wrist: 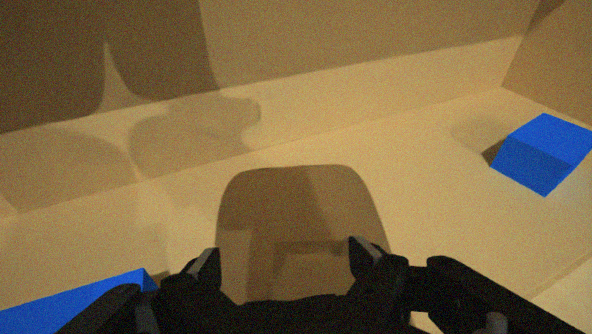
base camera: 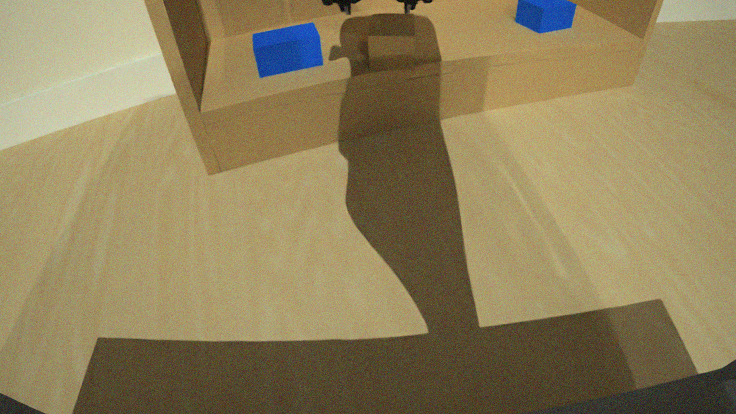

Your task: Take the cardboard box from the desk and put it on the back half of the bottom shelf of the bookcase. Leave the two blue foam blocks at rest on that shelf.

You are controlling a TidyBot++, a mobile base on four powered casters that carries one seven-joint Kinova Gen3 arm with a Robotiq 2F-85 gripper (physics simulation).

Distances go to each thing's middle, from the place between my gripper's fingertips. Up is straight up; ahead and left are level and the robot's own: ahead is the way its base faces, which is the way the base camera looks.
The cardboard box (wrist: 301, 269) is 2 cm behind my hand, 2 cm to the right of it and 4 cm below it.
